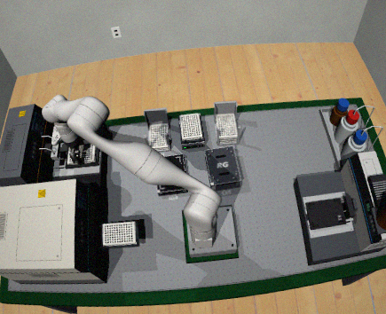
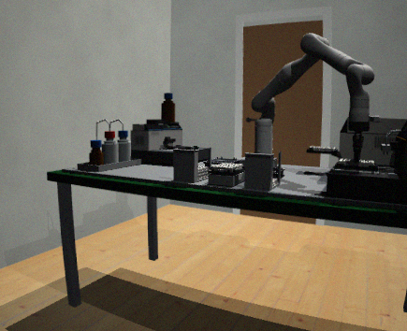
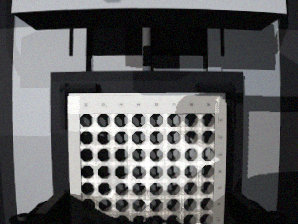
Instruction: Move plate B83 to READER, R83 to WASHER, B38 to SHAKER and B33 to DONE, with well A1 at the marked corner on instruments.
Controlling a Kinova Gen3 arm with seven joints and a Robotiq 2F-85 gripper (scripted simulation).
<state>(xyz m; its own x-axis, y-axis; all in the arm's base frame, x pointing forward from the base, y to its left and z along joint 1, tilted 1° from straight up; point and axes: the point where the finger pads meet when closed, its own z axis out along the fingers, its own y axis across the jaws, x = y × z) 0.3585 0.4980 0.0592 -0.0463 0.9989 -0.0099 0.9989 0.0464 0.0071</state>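
My gripper is now 2 cm above the washer tray. The rest, counted from my hand: dark reader tray: 36 cm behind, 19 cm to the right; N6 nest: 8 cm behind, 38 cm to the right, 8 cm below; white reader housing: 38 cm behind, 10 cm to the left, 13 cm above.
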